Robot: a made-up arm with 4 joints.
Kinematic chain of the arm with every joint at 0, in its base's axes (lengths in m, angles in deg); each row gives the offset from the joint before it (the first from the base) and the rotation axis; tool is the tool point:
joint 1: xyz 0 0 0.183 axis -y
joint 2: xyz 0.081 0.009 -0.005 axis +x
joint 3: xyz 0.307 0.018 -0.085 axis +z
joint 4: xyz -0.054 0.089 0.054 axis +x
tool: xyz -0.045 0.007 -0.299
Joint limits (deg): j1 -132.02..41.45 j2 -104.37..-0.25 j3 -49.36..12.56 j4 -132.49..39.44
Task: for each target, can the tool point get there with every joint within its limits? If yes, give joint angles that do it. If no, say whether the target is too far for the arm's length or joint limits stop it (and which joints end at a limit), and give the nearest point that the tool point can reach.
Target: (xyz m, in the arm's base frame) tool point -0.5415 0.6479 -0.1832
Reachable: no: too far | nearest point -0.4486 0.3147 -0.1203 | short by 0.352 m
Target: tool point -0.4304 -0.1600 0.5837
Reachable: no: joint limits stop it (at a limit: joint 1, joint 3, joint 4) | nearest point -0.4257 -0.0957 0.2576 | short by 0.332 m
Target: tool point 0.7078 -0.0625 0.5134
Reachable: no: joint limits stop it (at a limit: joint 1, joint 3, joint 4) | nearest point 0.6458 -0.1102 0.2665 | short by 0.259 m
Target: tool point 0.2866 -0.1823 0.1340
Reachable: yes | joints -23.58 -49.21 -1.90 -78.79
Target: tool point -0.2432 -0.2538 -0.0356
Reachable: yes | joints -108.46 -63.13 -18.76 -24.93
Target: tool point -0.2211 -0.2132 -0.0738
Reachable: yes | joints -99.05 -38.20 -0.41 -37.24
